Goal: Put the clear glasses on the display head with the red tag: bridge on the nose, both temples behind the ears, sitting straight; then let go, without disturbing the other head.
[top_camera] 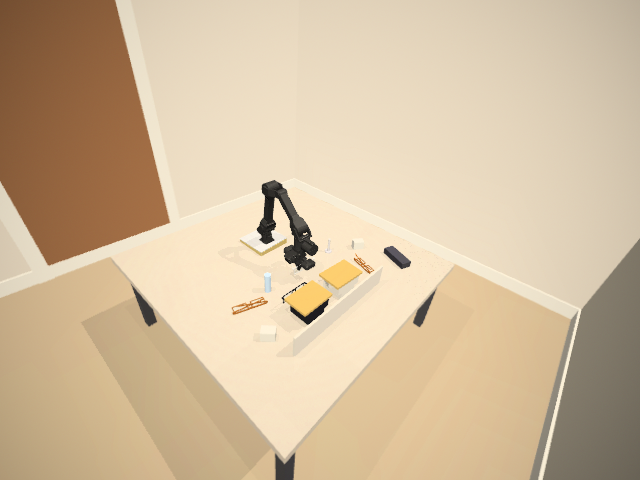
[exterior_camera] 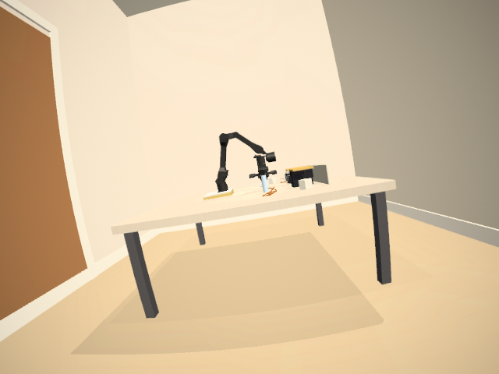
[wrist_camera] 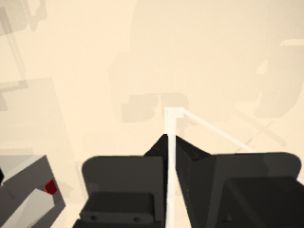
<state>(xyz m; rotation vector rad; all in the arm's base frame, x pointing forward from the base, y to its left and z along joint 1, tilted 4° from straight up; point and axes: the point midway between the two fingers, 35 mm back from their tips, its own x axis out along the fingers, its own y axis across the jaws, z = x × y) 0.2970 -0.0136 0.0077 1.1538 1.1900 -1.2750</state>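
Right now the clear stand is 4 cm behind my gripper tip, 25 cm to the left of it and 1 cm above it. Also, from my gripper tip: grey panel: 34 cm ahead, 3 cm to the right, 4 cm above; black display head: 21 cm ahead, 15 cm to the right, 4 cm above; pale display head: 19 cm ahead, 7 cm to the left, 4 cm above.
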